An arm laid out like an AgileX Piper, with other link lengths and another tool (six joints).
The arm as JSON. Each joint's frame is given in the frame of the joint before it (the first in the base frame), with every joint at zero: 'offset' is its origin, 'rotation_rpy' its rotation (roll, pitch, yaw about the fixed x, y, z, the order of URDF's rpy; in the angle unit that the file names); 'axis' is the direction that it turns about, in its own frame. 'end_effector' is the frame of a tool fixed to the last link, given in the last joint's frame.
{
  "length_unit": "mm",
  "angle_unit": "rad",
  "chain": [
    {
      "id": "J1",
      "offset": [
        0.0,
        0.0,
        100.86
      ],
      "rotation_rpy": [
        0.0,
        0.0,
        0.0
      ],
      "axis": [
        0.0,
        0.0,
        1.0
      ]
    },
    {
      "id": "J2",
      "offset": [
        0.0,
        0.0,
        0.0
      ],
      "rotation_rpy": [
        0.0,
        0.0,
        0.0
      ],
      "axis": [
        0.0,
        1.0,
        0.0
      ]
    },
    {
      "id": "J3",
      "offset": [
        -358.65,
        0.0,
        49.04
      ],
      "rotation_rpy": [
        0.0,
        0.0,
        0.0
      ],
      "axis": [
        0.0,
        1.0,
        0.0
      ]
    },
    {
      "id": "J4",
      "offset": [
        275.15,
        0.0,
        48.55
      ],
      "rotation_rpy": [
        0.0,
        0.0,
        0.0
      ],
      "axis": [
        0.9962,
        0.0,
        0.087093
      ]
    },
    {
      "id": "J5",
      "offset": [
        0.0,
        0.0,
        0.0
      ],
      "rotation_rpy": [
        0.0,
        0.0,
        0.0
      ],
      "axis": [
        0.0,
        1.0,
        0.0
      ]
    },
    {
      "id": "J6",
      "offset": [
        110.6,
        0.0,
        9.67
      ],
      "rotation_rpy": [
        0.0,
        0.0,
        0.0
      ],
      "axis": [
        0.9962,
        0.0,
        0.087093
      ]
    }
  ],
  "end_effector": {
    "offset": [
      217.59,
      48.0,
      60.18
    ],
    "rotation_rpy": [
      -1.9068,
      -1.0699,
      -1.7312
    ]
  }
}
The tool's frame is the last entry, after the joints.
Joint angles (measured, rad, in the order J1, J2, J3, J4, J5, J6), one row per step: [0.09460, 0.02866, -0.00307, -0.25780, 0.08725, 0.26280]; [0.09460, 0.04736, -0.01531, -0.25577, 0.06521, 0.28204]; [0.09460, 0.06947, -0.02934, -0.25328, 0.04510, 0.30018]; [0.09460, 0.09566, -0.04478, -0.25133, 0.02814, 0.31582]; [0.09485, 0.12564, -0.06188, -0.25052, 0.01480, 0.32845]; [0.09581, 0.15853, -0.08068, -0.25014, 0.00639, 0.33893]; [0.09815, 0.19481, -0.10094, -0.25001, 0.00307, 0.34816]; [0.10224, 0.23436, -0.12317, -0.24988, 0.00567, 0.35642]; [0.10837, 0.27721, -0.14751, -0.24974, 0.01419, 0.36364]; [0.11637, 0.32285, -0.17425, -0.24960, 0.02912, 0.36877]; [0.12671, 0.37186, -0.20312, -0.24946, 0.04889, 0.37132]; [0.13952, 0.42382, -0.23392, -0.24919, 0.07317, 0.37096]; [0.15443, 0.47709, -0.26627, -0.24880, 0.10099, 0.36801]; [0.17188, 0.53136, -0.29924, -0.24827, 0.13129, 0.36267]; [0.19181, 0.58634, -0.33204, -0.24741, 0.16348, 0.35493]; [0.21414, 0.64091, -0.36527, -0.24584, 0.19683, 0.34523]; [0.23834, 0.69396, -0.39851, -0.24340, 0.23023, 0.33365]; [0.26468, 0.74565, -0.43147, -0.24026, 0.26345, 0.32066]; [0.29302, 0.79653, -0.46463, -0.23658, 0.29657, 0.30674]
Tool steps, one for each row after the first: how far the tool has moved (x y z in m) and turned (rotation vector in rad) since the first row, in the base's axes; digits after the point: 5 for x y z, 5 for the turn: [0.00055, 0.00110, 0.01083, 0.02228, -0.01318, 0.00541]; [0.00162, 0.00207, 0.02118, 0.04366, -0.02284, 0.01052]; [0.00354, 0.00292, 0.03014, 0.06157, -0.02699, 0.01482]; [0.00637, 0.00378, 0.03770, 0.07492, -0.02582, 0.01830]; [0.01013, 0.00460, 0.04374, 0.08523, -0.01888, 0.02102]; [0.01492, 0.00554, 0.04792, 0.09348, -0.00520, 0.02349]; [0.02074, 0.00665, 0.05028, 0.10008, 0.01543, 0.02580]; [0.02752, 0.00804, 0.05080, 0.10483, 0.04290, 0.02817]; [0.03511, 0.00972, 0.04952, 0.10652, 0.07675, 0.03036]; [0.04341, 0.01204, 0.04647, 0.10448, 0.11629, 0.03335]; [0.05217, 0.01513, 0.04168, 0.09829, 0.16092, 0.03753]; [0.06096, 0.01897, 0.03564, 0.08827, 0.20843, 0.04302]; [0.06950, 0.02380, 0.02823, 0.07443, 0.25839, 0.05067]; [0.07752, 0.02970, 0.01922, 0.05669, 0.31068, 0.06075]; [0.08476, 0.03668, 0.00963, 0.03603, 0.36291, 0.07355]; [0.09103, 0.04466, 0.00001, 0.01298, 0.41329, 0.08900]; [0.09624, 0.05376, -0.00975, -0.01231, 0.46202, 0.10741]; [0.10048, 0.06392, -0.01952, -0.03958, 0.50918, 0.12851]
